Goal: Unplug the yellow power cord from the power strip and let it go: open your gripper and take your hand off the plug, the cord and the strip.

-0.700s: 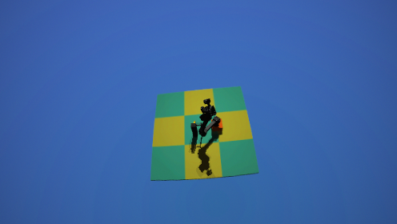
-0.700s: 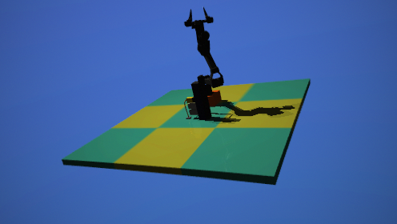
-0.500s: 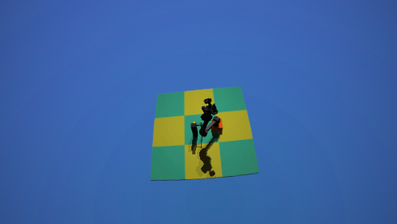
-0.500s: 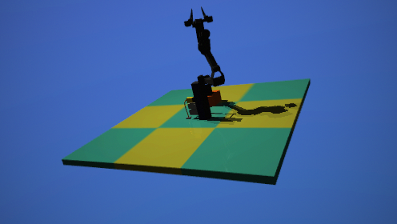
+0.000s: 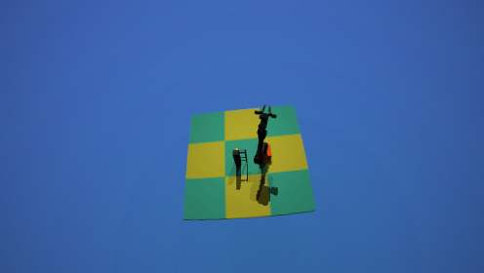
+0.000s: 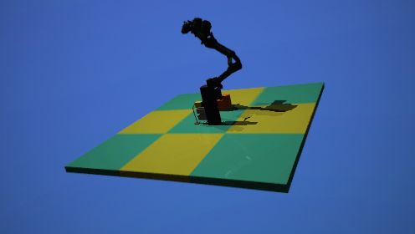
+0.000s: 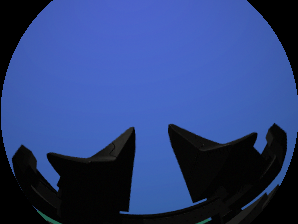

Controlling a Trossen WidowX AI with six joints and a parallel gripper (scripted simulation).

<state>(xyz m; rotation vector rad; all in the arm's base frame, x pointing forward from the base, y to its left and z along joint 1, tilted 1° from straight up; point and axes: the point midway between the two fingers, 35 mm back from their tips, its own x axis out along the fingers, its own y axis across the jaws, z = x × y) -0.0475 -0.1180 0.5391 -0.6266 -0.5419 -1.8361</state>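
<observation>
Now: the yellow plug 50 cm below my gripper tip, 32 cm ahead of it and 16 cm to the left of it.
</observation>
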